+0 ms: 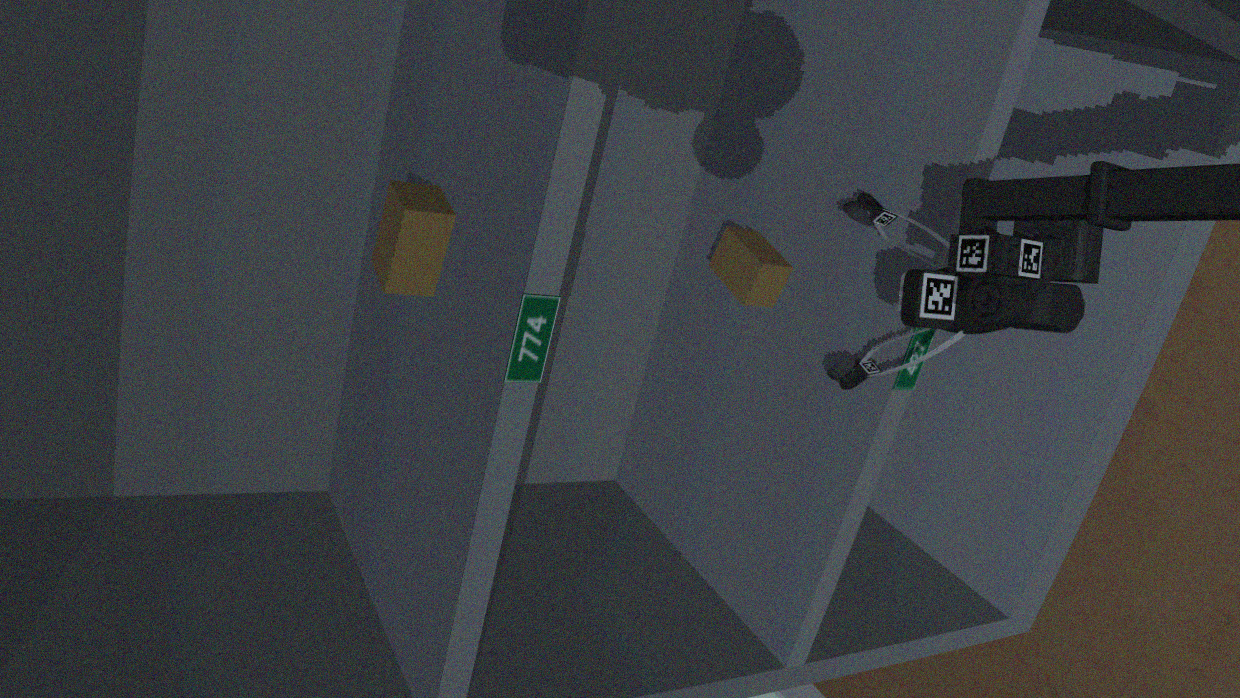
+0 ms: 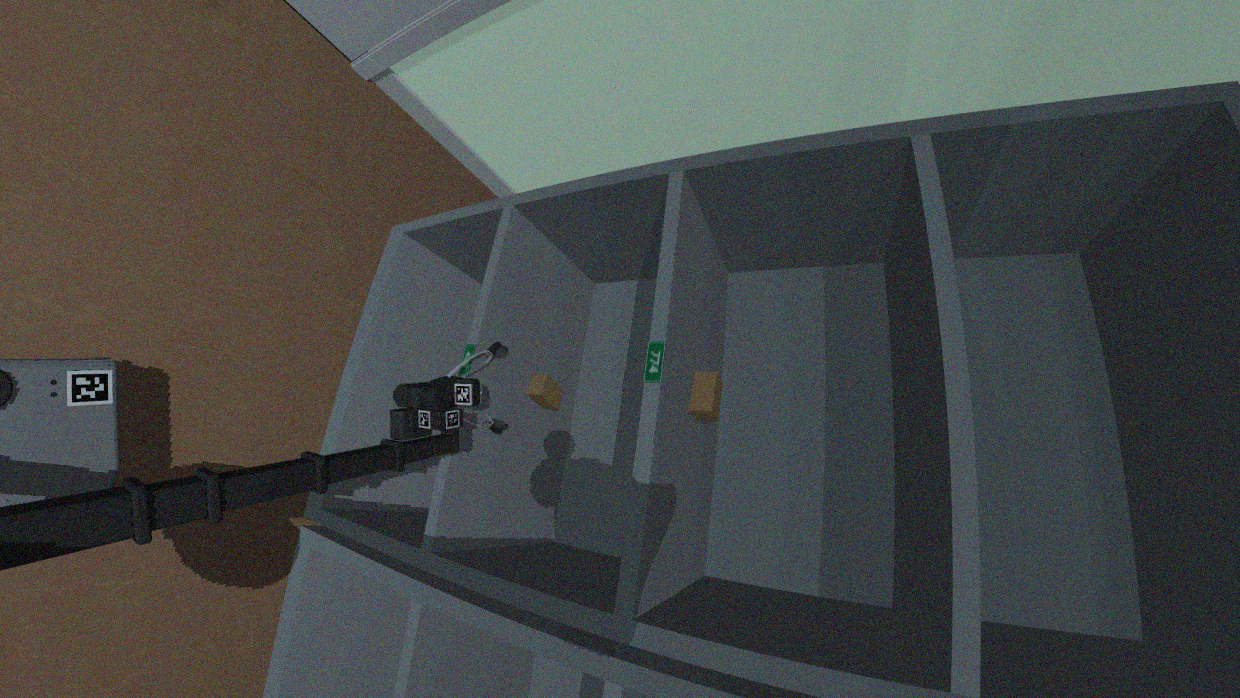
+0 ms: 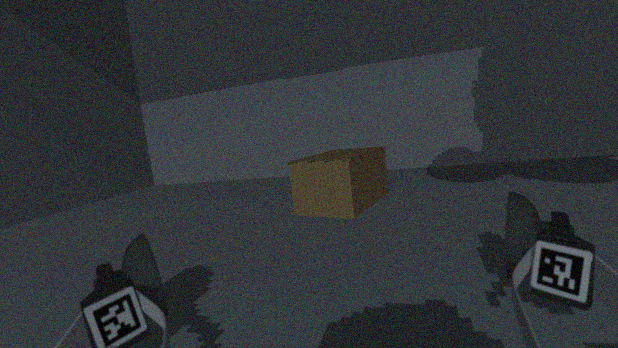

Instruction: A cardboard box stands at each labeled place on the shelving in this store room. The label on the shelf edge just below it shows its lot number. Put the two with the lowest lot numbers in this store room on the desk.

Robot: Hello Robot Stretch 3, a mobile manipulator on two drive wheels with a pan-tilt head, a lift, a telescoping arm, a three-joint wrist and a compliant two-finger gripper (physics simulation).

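Observation:
A cardboard box stands on the lower labeled shelf, turned at an angle. The green label on that shelf's edge is partly covered by a finger, and I cannot read its number surely. My gripper is open and empty inside this bay, with the box beyond its fingertips, roughly centred between them. A second box stands one shelf higher, above the label 774. I cannot make out the desk.
The grey shelving has boards above and below the gripper and a side wall close by. A second shelving section adjoins it. My arm reaches in over the brown floor. My base is at the left.

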